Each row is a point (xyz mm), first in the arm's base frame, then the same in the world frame.
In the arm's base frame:
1: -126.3 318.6 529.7
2: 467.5 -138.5 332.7
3: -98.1 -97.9 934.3
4: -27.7 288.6 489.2
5: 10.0 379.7 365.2
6: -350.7 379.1 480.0
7: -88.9 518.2 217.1
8: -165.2 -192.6 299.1
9: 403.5 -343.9 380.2
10: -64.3 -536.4 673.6
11: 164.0 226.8 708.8
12: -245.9 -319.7 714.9
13: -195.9 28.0 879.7
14: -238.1 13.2 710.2
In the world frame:
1: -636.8 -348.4 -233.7
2: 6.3 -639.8 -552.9
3: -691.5 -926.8 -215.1
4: -530.0 -357.5 -261.8
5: -466.8 -213.6 -282.0
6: -844.3 -240.9 -276.7
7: -531.9 -0.4 -316.9
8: -595.6 -573.7 -747.1
9: -58.6 -815.4 -669.1
10: -575.6 -1088.0 -686.2
11: -396.0 -572.5 -105.0
12: -770.9 -929.2 -551.0
13: -778.1 -784.3 -191.2
14: -776.5 -679.0 -331.3

